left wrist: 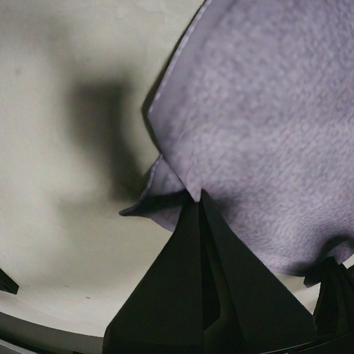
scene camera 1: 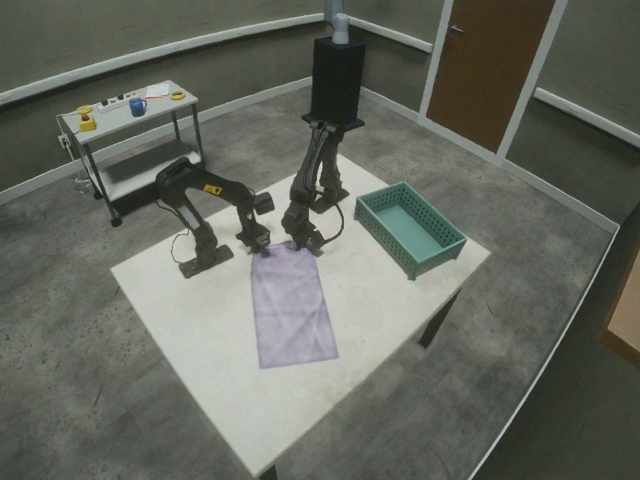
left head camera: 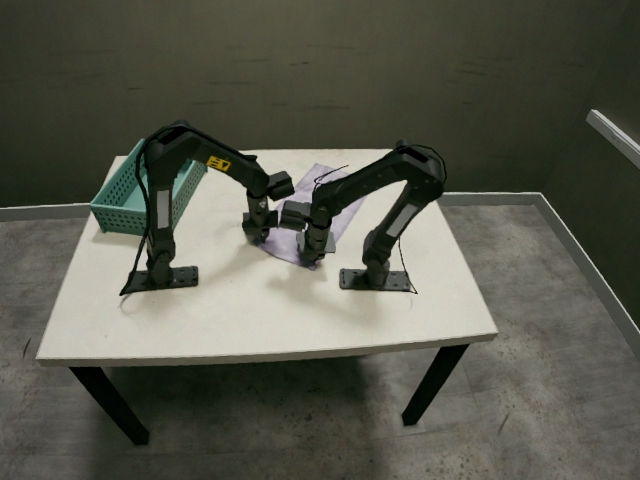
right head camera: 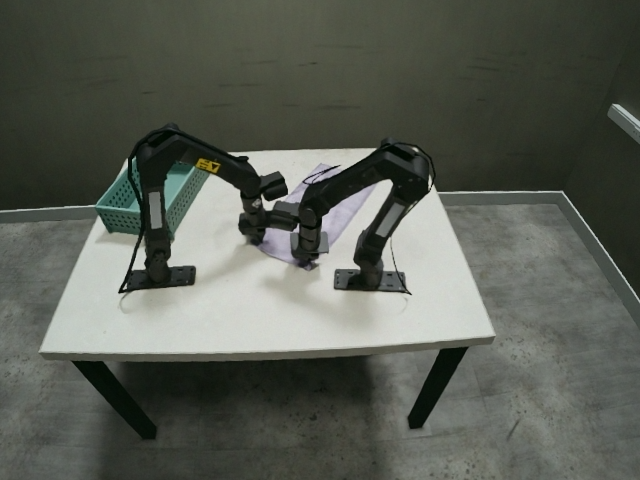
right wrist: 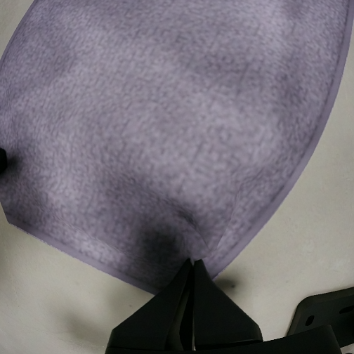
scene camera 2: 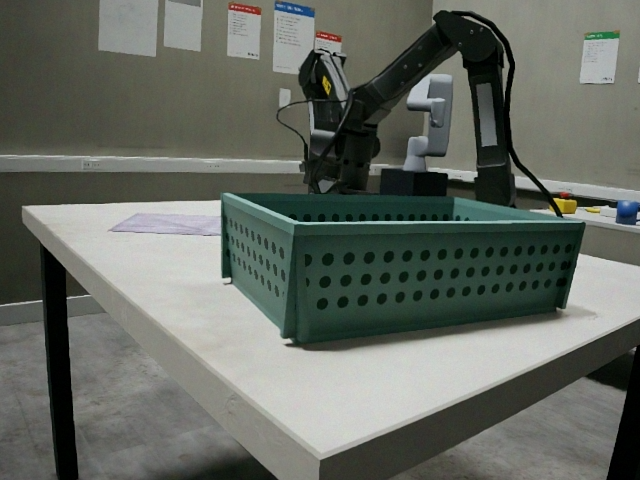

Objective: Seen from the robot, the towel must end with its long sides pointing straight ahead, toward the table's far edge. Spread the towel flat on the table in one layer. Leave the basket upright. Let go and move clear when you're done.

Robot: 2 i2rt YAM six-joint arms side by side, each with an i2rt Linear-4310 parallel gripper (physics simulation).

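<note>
The lilac towel (left head camera: 289, 246) (right head camera: 343, 217) (scene camera 1: 292, 310) (scene camera 2: 170, 224) (left wrist: 270, 110) (right wrist: 165, 125) lies spread on the table, its long sides slanting away to the right in the head views. My left gripper (left wrist: 194, 198) (left head camera: 261, 238) is shut on the towel's near left corner, which is bunched with a small flap sticking out. My right gripper (right wrist: 194, 265) (left head camera: 313, 262) is shut on the towel at its near right corner, where the cloth is creased. The teal basket (left head camera: 124, 206) (right head camera: 126, 219) (scene camera 1: 408, 232) (scene camera 2: 434, 273) stands upright at the left in the head views.
The white table (left head camera: 206, 330) (scene camera 1: 392, 320) carries both arm bases. The two wrists are close together above the towel's near end. In scene camera 1, a trolley (scene camera 1: 194, 121) with a blue mug (scene camera 1: 137, 106) stands on the floor behind the table.
</note>
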